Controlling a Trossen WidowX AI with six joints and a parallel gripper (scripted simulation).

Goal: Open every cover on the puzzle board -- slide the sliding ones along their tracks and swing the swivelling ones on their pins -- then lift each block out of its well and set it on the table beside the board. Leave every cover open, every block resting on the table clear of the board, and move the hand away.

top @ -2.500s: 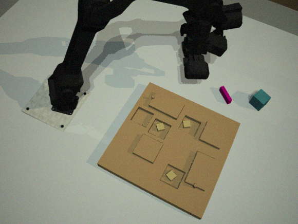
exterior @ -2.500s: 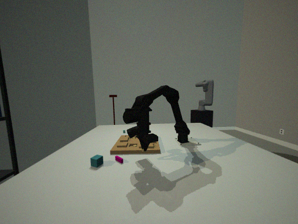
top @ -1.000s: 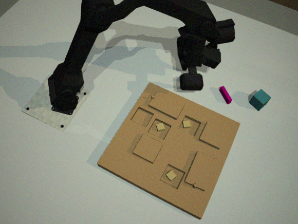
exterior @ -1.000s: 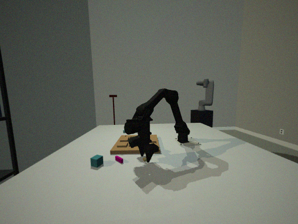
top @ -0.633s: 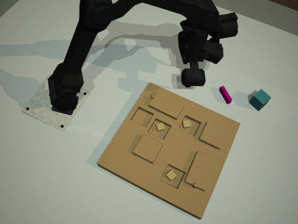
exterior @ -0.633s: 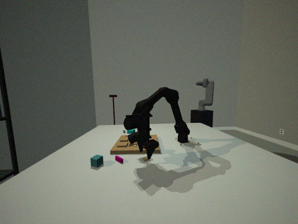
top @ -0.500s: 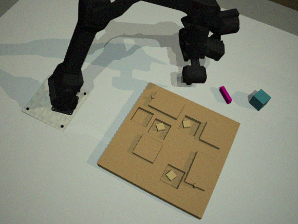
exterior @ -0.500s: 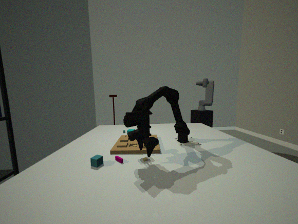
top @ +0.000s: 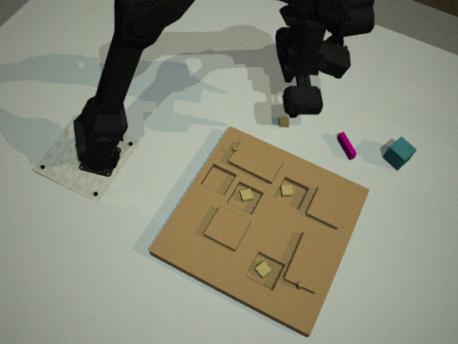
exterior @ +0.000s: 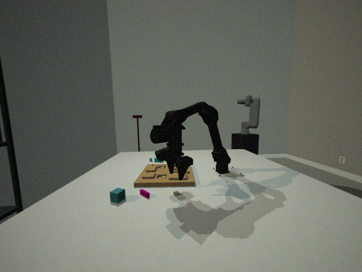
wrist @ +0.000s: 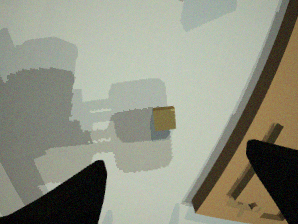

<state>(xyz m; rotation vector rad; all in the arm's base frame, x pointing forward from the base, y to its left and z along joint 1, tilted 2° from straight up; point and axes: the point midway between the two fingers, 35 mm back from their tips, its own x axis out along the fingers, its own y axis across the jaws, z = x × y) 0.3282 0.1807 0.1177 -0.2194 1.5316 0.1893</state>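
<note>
Right now my gripper tip is 1 cm short of the tan puzzle board, 22 cm to the left of it and 6 cm above it. Round my gripper tip: orange block: 10 cm behind, 51 cm to the right, 7 cm below; teal cube: 24 cm ahead, 2 cm to the right, 6 cm below; magenta bar: 13 cm ahead, 3 cm to the right, 7 cm below.
</note>
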